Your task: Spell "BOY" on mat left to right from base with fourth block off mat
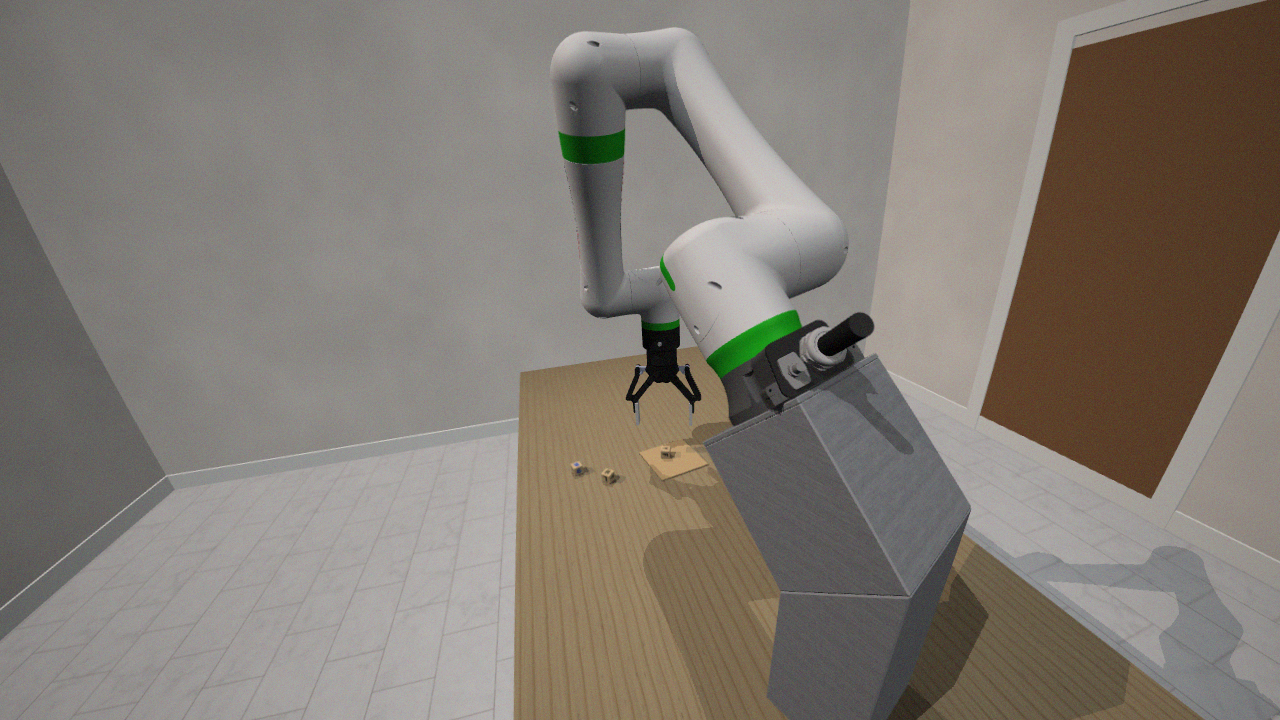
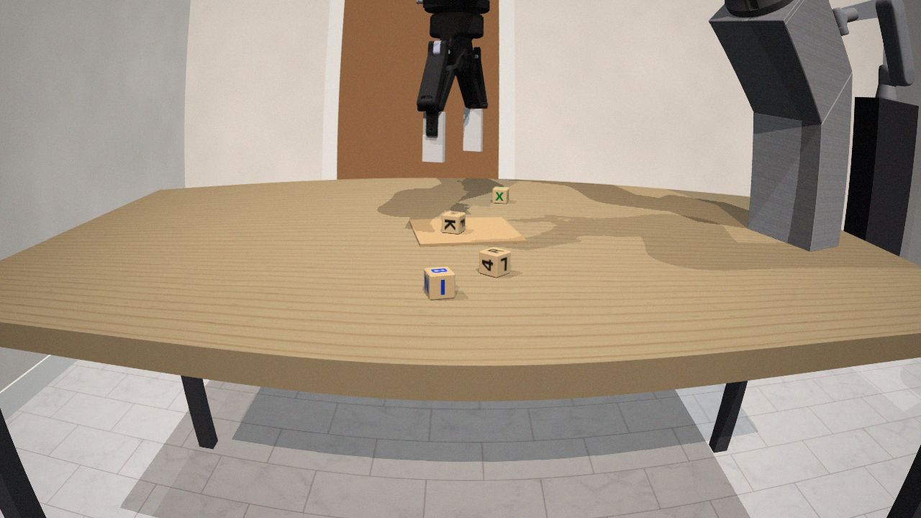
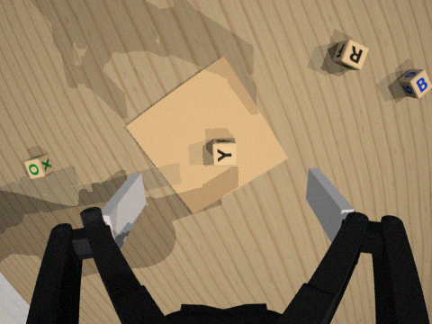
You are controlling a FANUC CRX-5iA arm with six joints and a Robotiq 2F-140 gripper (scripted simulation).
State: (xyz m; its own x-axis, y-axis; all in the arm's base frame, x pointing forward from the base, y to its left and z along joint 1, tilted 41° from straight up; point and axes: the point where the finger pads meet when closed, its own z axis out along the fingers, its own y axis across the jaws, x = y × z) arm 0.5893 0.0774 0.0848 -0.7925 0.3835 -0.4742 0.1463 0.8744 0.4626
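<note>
My gripper is now 1 cm past the tan mat, 2 cm to the left of it and 12 cm above it. From my hand the other things lie so: block (3 cm behind, 24 cm to the left, 11 cm below).
</note>
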